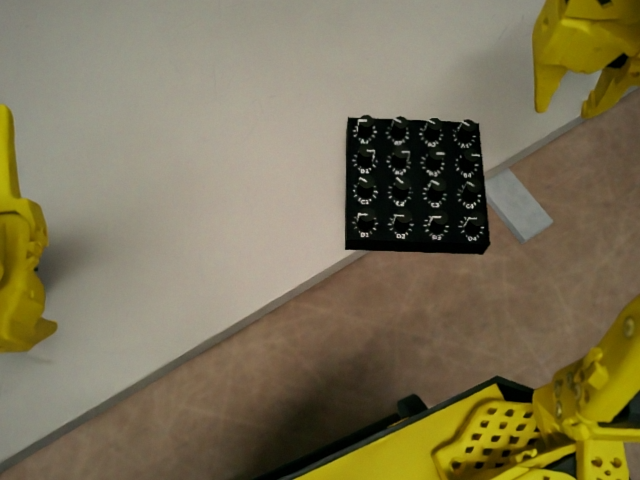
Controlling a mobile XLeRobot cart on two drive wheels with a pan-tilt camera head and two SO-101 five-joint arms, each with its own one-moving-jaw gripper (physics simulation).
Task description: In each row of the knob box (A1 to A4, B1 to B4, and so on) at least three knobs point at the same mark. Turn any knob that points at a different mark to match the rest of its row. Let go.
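Frame: origin at the left arm's base, x back, y right, z up, level; centimetres.
Where they show: left end effector, tool point: (50, 322); right end effector, tool point: (544, 107); right arm's base, origin of the base link: (550, 476).
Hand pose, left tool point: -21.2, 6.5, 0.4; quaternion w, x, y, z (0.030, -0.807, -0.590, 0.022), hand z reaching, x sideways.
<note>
After its pixels a point has its place, as x, y, z.
The black knob box (381, 178) @[-23.7, 31.7, -3.3] lies at the table's edge, its lower right part sticking out past it. In row A, the A1 knob (367, 122) @[-27.8, 32.4, -1.7] has its line to the left, while A2, A3 and A4 have theirs slanting to the upper left. Row B's lines all point right. Row C's lines slant to the upper left; row D's point roughly left. Exact marks are too small to tell. My right gripper (563, 111) @[-20.5, 41.3, 5.1] is partly open and empty, above and to the right of the box, clear of the knobs. My left gripper is cut off at the left edge, far from the box; its opening is unclear.
The pale table (180, 155) @[-33.1, 18.3, -5.5] ends in a diagonal edge, with the brown floor (320, 330) @[-31.1, 32.3, -77.6] below it. A grey block (522, 206) @[-37.4, 81.7, -75.0] shows just right of the box, beyond the table edge. The yellow cart top (372, 449) and part of an arm (599, 372) @[-4.6, 29.6, 14.5] are at the lower right.
</note>
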